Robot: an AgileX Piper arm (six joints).
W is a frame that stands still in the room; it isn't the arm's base.
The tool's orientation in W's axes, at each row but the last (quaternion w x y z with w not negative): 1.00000, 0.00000, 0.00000, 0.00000; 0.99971, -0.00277, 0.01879, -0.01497; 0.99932, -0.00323, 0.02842, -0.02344; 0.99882, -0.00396, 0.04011, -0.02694; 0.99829, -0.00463, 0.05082, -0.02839
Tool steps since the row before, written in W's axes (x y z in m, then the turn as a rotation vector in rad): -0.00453, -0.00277, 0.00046, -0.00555, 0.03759, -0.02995; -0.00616, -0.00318, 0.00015, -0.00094, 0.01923, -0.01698; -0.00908, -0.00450, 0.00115, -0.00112, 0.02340, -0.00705; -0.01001, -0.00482, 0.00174, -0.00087, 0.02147, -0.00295; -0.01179, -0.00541, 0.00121, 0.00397, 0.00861, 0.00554
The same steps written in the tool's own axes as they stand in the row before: -0.00453, -0.00277, 0.00046, -0.00555, 0.03759, -0.02995; -0.00606, -0.00336, -0.00010, -0.00088, 0.01930, -0.01691; -0.00891, -0.00493, 0.00061, -0.00182, 0.02338, -0.00698; -0.00984, -0.00537, 0.00090, -0.00179, 0.02142, -0.00289; -0.01152, -0.00608, -0.00003, 0.00289, 0.00875, 0.00597
